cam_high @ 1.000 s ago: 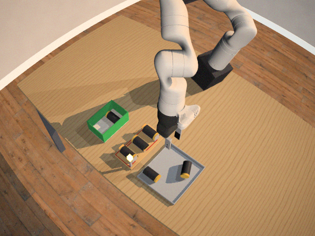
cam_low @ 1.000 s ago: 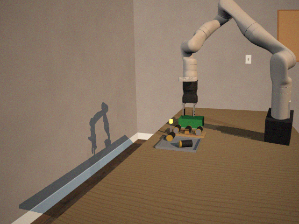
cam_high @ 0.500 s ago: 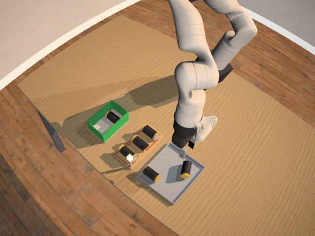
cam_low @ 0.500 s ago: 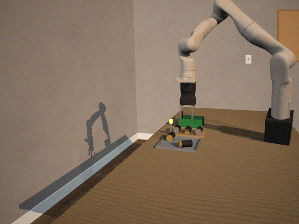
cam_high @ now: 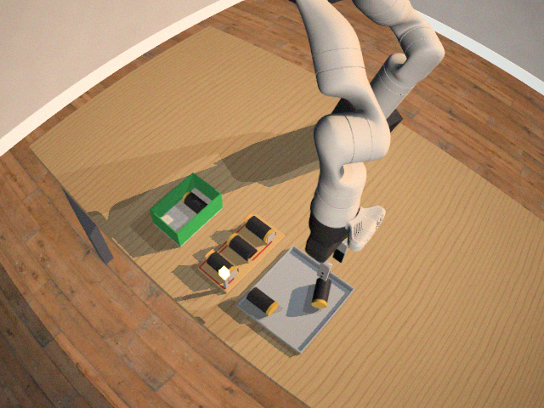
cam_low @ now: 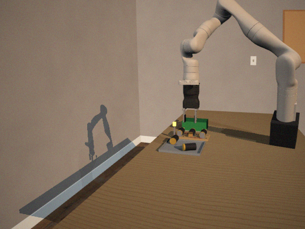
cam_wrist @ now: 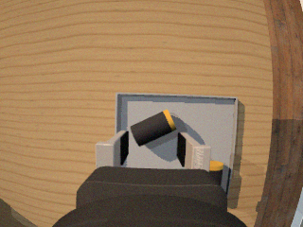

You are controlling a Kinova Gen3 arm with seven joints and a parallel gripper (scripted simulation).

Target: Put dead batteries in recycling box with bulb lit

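My gripper is now 40 mm short of the grey tray, 30 mm to the left of it and 160 mm above it. From my hand the other things lie so: green recycling box (90 mm ahead, 370 mm to the right, 140 mm below).
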